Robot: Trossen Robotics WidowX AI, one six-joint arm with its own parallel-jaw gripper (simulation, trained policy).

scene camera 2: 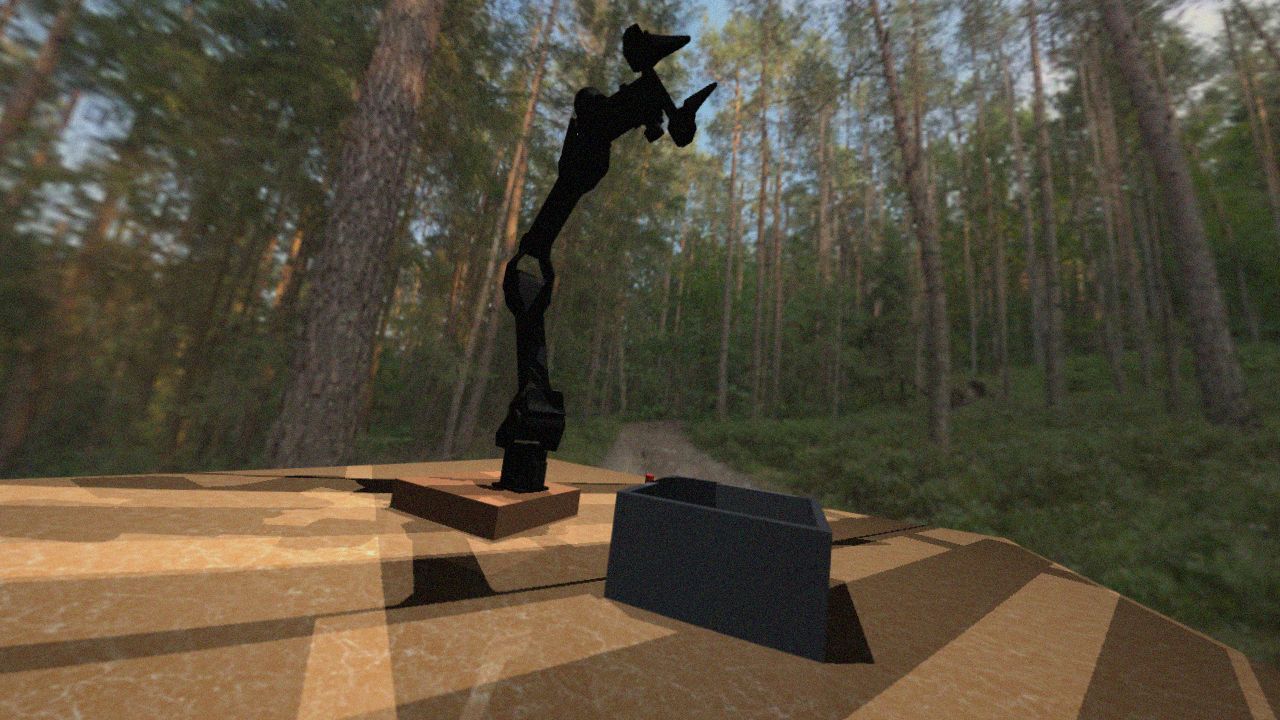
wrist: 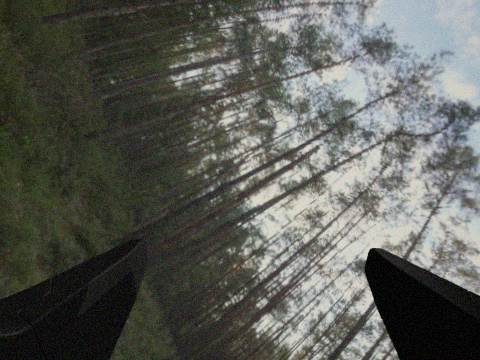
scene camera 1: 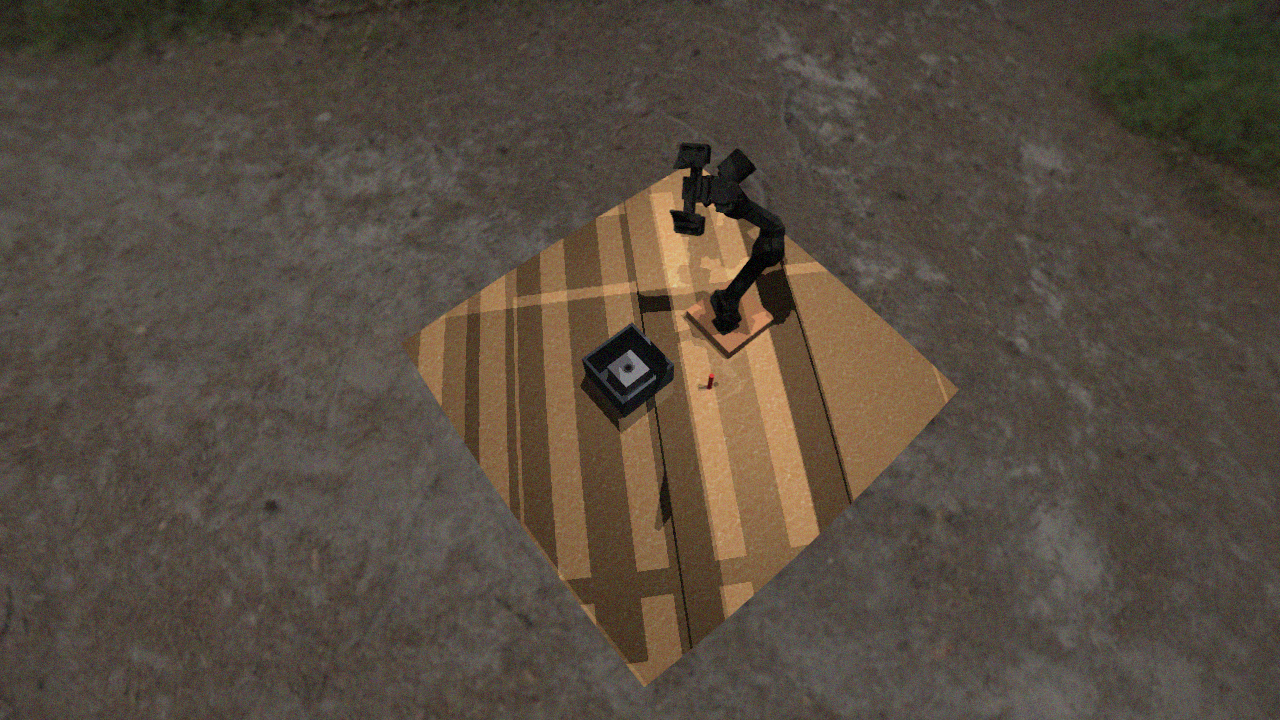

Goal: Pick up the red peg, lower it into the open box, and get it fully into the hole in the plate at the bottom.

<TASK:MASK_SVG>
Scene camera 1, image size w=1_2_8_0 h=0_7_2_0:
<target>gripper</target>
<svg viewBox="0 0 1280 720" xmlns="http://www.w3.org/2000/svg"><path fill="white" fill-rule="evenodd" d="M682 142L679 146L677 161L673 169L691 168L690 176L684 176L683 211L670 209L669 212L673 219L673 230L675 233L700 236L705 232L706 220L701 214L695 213L696 203L713 203L716 207L716 212L731 213L738 198L738 183L736 181L723 180L713 175L702 176L704 165L710 164L712 147L706 144Z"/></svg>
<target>dark grey box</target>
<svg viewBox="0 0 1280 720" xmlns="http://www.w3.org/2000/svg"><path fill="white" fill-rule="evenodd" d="M633 323L627 325L582 358L585 374L624 417L627 417L674 380L674 364ZM631 349L650 369L650 378L627 395L608 375L607 366Z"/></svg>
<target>plate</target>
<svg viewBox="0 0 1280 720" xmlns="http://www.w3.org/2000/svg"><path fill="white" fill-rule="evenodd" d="M631 349L607 366L608 375L627 395L650 378L650 369Z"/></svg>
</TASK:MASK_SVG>
